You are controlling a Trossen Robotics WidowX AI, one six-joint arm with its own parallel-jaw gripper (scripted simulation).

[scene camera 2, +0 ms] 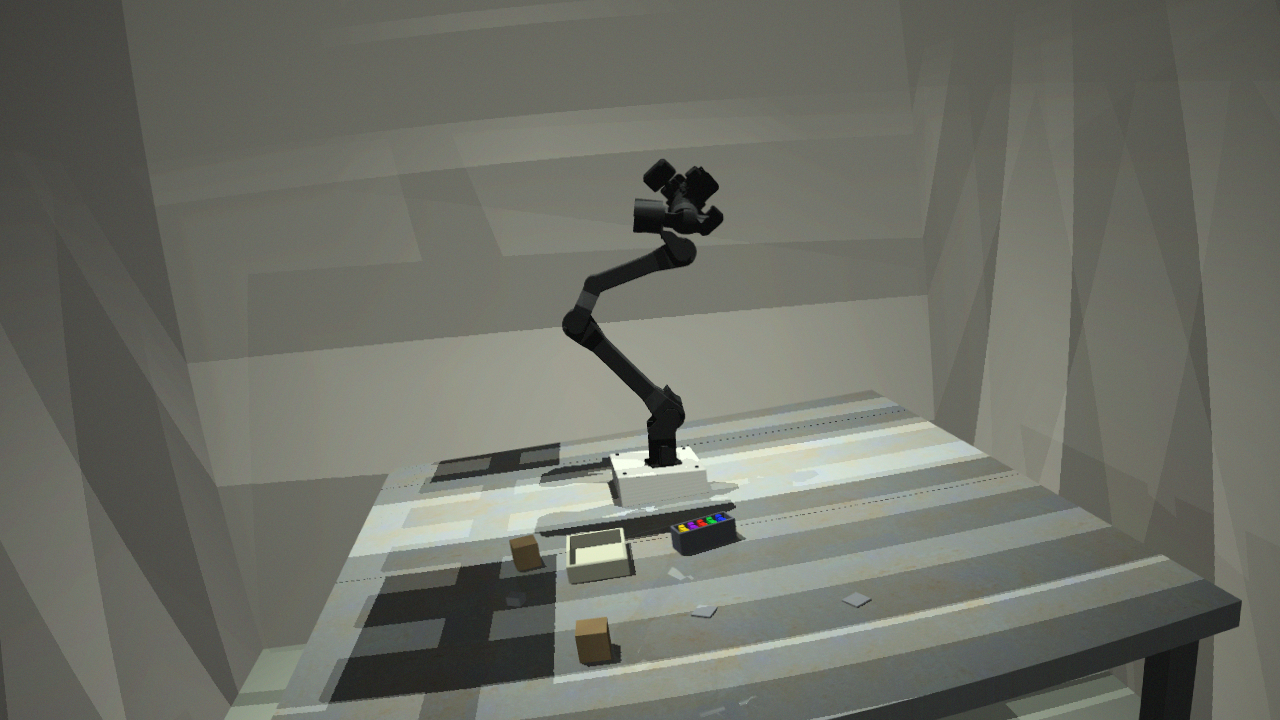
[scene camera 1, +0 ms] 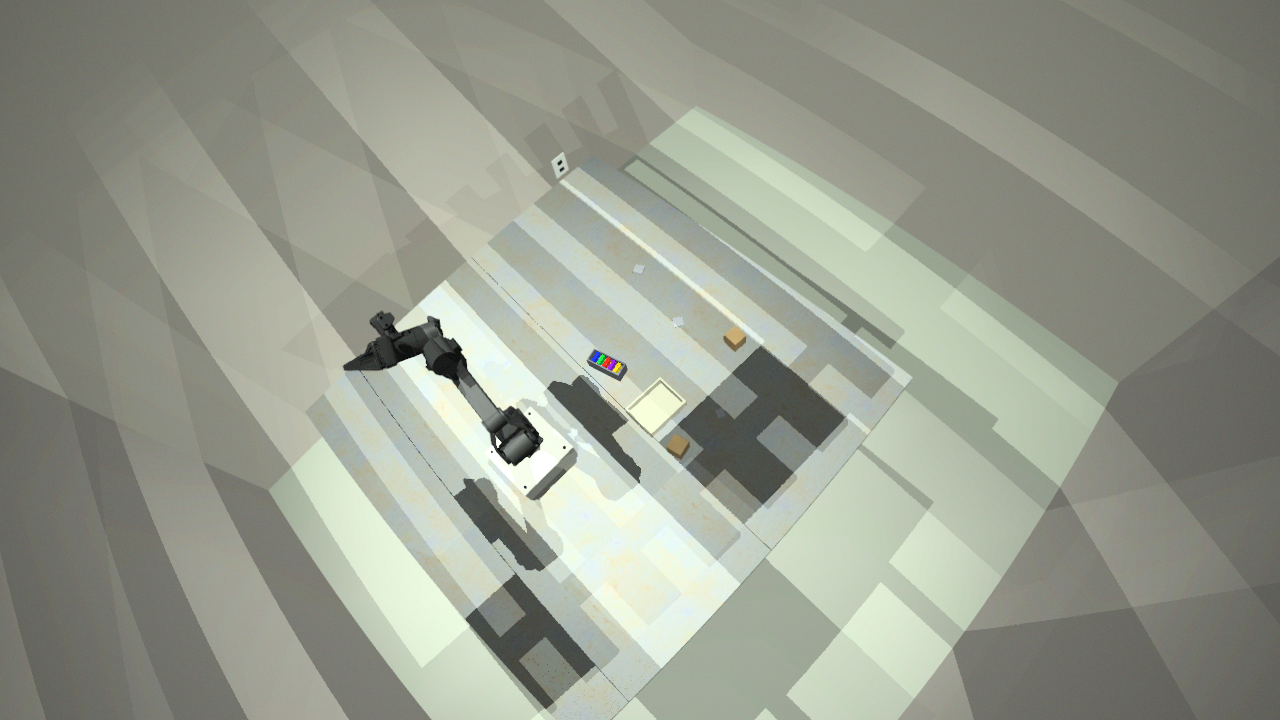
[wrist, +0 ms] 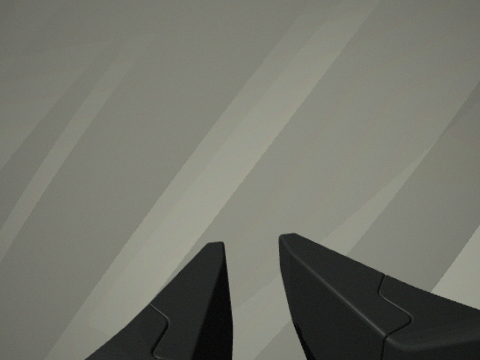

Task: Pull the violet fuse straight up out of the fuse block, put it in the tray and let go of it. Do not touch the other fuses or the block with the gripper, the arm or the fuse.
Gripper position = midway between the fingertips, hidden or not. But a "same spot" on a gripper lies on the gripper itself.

my gripper: scene camera 2; scene camera 1; wrist 252,255
same spot on cream tray: (scene camera 1: 653,409) = (scene camera 2: 599,557)
same spot on my gripper: (scene camera 2: 677,180) = (scene camera 1: 377,347)
